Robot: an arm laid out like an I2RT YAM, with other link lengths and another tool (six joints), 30 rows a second.
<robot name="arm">
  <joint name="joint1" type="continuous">
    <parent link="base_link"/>
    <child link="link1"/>
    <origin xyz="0 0 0.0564" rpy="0 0 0"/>
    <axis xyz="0 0 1"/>
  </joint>
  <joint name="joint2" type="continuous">
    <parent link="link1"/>
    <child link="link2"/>
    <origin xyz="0.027 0.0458 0.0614" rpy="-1.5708 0 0"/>
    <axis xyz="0 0 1"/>
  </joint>
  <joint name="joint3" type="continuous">
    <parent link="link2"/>
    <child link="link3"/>
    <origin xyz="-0.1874 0 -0.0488" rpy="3.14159 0 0"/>
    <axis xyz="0 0 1"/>
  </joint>
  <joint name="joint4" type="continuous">
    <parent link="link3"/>
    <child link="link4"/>
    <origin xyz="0.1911 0.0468 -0.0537" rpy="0 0 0"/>
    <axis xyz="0 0 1"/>
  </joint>
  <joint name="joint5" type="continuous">
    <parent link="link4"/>
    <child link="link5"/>
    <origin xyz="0.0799 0.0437 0.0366" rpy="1.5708 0 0"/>
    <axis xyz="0 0 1"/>
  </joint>
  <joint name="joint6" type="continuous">
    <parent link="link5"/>
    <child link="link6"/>
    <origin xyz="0.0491 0 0.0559" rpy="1.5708 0 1.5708"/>
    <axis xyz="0 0 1"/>
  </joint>
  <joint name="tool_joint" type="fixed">
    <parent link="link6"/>
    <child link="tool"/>
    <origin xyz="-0.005 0.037 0.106" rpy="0 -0.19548 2.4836"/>
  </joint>
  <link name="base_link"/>
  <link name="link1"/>
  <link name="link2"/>
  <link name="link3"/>
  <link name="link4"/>
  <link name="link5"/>
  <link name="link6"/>
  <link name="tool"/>
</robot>
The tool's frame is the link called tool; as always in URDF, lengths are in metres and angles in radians. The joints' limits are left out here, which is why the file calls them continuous.
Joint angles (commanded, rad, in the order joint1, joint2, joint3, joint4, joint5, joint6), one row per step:
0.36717 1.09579 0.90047 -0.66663 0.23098 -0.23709
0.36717 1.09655 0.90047 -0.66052 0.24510 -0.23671
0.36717 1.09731 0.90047 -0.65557 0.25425 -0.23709
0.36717 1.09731 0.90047 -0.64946 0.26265 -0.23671
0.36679 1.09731 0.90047 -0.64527 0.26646 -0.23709
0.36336 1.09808 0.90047 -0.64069 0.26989 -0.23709
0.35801 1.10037 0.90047 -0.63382 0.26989 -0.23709
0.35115 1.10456 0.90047 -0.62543 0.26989 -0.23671
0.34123 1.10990 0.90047 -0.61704 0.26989 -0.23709
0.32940 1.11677 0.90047 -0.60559 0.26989 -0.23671
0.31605 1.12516 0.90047 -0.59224 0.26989 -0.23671
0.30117 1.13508 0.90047 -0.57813 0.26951 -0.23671
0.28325 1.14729 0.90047 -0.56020 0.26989 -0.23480
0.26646 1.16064 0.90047 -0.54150 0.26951 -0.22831
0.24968 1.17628 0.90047 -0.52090 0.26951 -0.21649
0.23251 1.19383 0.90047 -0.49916 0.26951 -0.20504
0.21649 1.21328 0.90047 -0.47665 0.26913 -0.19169
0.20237 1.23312 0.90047 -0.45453 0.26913 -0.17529
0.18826 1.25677 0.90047 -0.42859 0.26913 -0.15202
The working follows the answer.
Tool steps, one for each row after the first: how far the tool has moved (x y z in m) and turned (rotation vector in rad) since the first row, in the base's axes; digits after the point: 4 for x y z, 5 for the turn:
0.0016 -0.0017 0.0009 -0.00780 -0.00883 -0.00950
0.0027 -0.0027 0.0016 -0.01300 -0.01522 -0.01523
0.0041 -0.0035 0.0026 -0.01641 -0.02318 -0.02108
0.0051 -0.0038 0.0032 -0.01781 -0.02810 -0.02374
0.0062 -0.0049 0.0037 -0.01886 -0.03253 -0.02949
0.0078 -0.0057 0.0040 -0.01727 -0.03674 -0.03490
0.0097 -0.0069 0.0040 -0.01561 -0.04060 -0.04210
0.0117 -0.0089 0.0037 -0.01498 -0.04336 -0.05179
0.0144 -0.0112 0.0035 -0.01335 -0.04757 -0.06395
0.0174 -0.0139 0.0031 -0.01195 -0.05213 -0.07737
0.0206 -0.0170 0.0025 -0.01064 -0.05590 -0.09205
0.0245 -0.0208 0.0017 -0.00818 -0.06135 -0.11167
0.0284 -0.0241 0.0007 -0.00217 -0.06647 -0.13292
0.0325 -0.0273 -0.0008 0.00712 -0.07162 -0.15819
0.0367 -0.0308 -0.0025 0.01586 -0.07617 -0.18354
0.0409 -0.0339 -0.0048 0.02584 -0.07978 -0.20880
0.0448 -0.0366 -0.0073 0.03752 -0.08303 -0.23457
0.0493 -0.0390 -0.0104 0.05402 -0.08683 -0.26516

Tool pose at each row, in the base's axes (x y z in m, rotation vector in rad; rounded; the steps above come from the unrounded poses):
0.2425 0.0663 0.0866 0.47038 2.17447 0.14855
0.2440 0.0647 0.0875 0.47472 2.16315 0.13664
0.2452 0.0637 0.0882 0.47687 2.15525 0.12917
0.2466 0.0629 0.0892 0.47987 2.14582 0.12392
0.2475 0.0625 0.0898 0.48109 2.14026 0.12198
0.2487 0.0614 0.0902 0.48588 2.13434 0.11863
0.2502 0.0606 0.0905 0.49184 2.12878 0.11829
0.2521 0.0594 0.0905 0.49979 2.12305 0.11697
0.2542 0.0574 0.0903 0.50998 2.11765 0.11296
0.2568 0.0551 0.0901 0.52309 2.11011 0.10898
0.2599 0.0524 0.0897 0.53729 2.10180 0.10416
0.2630 0.0494 0.0890 0.55287 2.09382 0.09838
0.2670 0.0456 0.0883 0.57393 2.08262 0.09152
0.2708 0.0422 0.0872 0.59868 2.07113 0.08753
0.2749 0.0390 0.0858 0.62938 2.05816 0.08488
0.2792 0.0355 0.0840 0.65982 2.04544 0.08144
0.2833 0.0324 0.0818 0.69095 2.03336 0.07917
0.2873 0.0297 0.0793 0.72349 2.02116 0.07834
0.2918 0.0273 0.0762 0.76348 2.00626 0.08015

